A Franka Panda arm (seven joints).
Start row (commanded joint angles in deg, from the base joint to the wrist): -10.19 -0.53 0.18 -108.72 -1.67 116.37 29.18
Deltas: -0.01 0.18 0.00 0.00 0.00 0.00 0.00; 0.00 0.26 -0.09 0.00 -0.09 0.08 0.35; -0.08 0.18 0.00 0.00 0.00 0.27 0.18; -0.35 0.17 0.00 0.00 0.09 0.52 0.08; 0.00 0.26 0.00 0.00 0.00 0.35 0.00; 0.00 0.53 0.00 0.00 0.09 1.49 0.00; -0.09 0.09 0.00 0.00 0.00 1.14 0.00; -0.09 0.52 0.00 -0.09 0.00 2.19 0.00; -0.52 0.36 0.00 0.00 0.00 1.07 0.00; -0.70 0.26 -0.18 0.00 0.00 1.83 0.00; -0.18 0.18 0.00 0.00 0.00 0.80 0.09; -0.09 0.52 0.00 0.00 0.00 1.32 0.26; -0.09 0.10 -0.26 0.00 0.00 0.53 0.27; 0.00 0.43 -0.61 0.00 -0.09 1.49 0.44; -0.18 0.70 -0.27 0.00 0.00 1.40 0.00; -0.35 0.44 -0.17 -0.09 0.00 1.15 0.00; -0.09 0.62 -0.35 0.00 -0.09 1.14 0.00; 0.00 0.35 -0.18 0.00 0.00 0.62 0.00; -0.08 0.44 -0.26 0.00 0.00 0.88 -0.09; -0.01 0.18 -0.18 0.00 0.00 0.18 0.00; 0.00 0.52 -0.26 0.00 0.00 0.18 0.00; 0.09 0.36 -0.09 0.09 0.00 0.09 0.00
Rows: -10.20 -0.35 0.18 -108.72 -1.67 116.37 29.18; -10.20 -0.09 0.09 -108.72 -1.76 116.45 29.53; -10.28 0.09 0.09 -108.72 -1.76 116.72 29.71; -10.63 0.26 0.09 -108.72 -1.67 117.24 29.79; -10.63 0.52 0.09 -108.72 -1.67 117.59 29.79; -10.63 1.05 0.09 -108.72 -1.58 119.08 29.79; -10.72 1.14 0.09 -108.72 -1.58 120.22 29.79; -10.81 1.66 0.09 -108.81 -1.58 122.41 29.79; -11.33 2.02 0.09 -108.81 -1.58 123.48 29.79; -12.03 2.28 -0.09 -108.81 -1.58 125.31 29.79; -12.21 2.46 -0.09 -108.81 -1.58 126.11 29.88; -12.30 2.98 -0.09 -108.81 -1.58 127.43 30.14; -12.39 3.08 -0.35 -108.81 -1.58 127.96 30.41; -12.39 3.51 -0.96 -108.81 -1.67 129.45 30.85; -12.57 4.21 -1.23 -108.81 -1.67 130.85 30.85; -12.92 4.65 -1.40 -108.90 -1.67 132.00 30.85; -13.01 5.27 -1.75 -108.90 -1.76 133.14 30.85; -13.01 5.62 -1.93 -108.90 -1.76 133.76 30.85; -13.09 6.06 -2.19 -108.90 -1.76 134.64 30.76; -13.10 6.24 -2.37 -108.90 -1.76 134.82 30.76; -13.10 6.76 -2.63 -108.90 -1.76 135.00 30.76; -13.01 7.12 -2.72 -108.81 -1.76 135.09 30.76
